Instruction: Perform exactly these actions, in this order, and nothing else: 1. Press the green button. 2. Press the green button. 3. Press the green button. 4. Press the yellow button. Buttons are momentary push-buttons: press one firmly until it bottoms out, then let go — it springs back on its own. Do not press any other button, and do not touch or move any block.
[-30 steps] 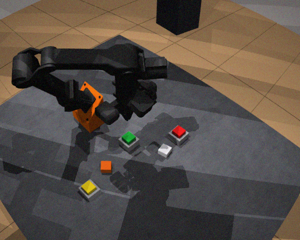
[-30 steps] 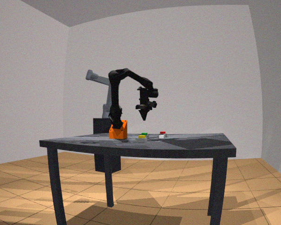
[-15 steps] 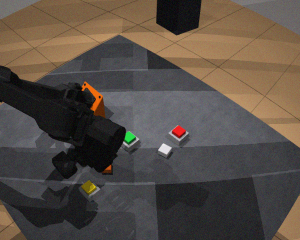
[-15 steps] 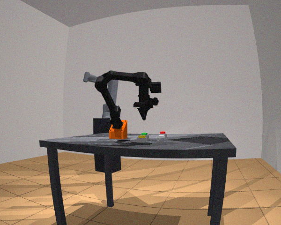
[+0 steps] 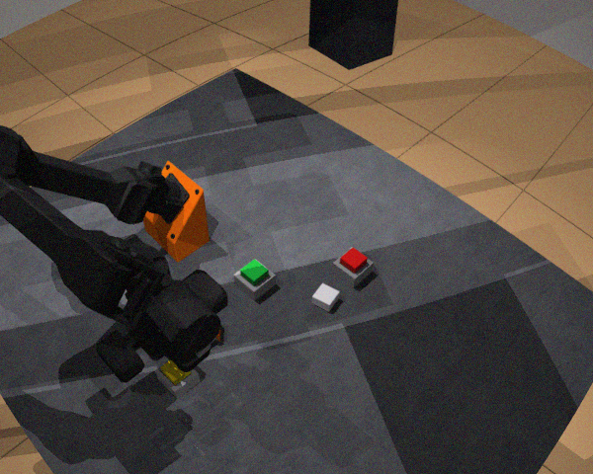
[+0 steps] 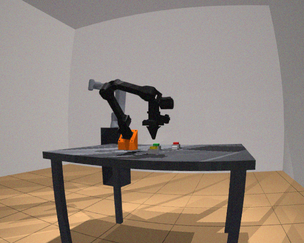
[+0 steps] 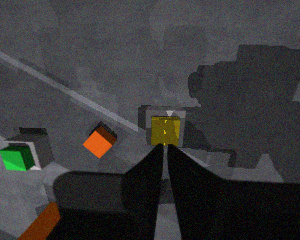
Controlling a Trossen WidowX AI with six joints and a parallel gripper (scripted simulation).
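Right now the yellow button is 4 cm below my gripper tip. The rest, counted from my gripper tip: orange block (9 cm to the left, 7 cm below, 4 cm behind); then white block (27 cm to the left, 7 cm below, 2 cm ahead); then green button (20 cm to the left, 8 cm behind, 4 cm below).
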